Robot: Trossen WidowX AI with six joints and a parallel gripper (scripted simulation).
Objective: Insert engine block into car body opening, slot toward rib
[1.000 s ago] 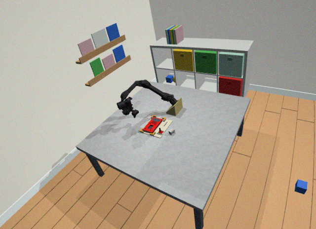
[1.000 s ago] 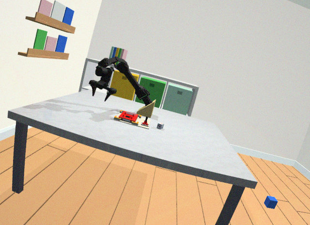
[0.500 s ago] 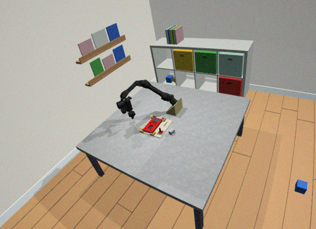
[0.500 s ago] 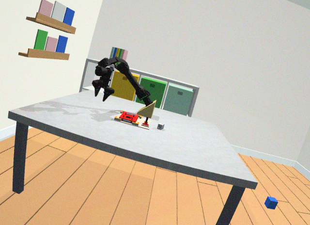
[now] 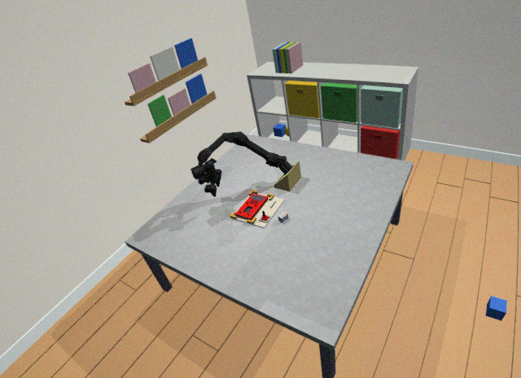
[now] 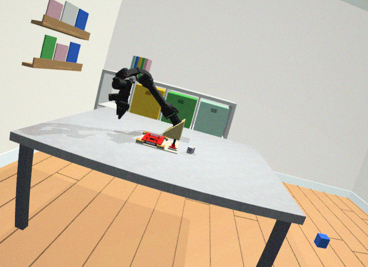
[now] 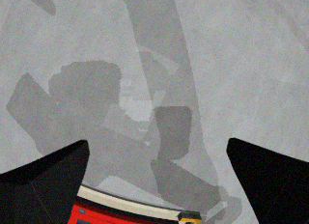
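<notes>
Right now my gripper tip is 44 cm to the right of the engine block and 8 cm above it. Also, from my gripper tip: beige base plate 3 cm behind, 24 cm to the left, 8 cm below.
</notes>
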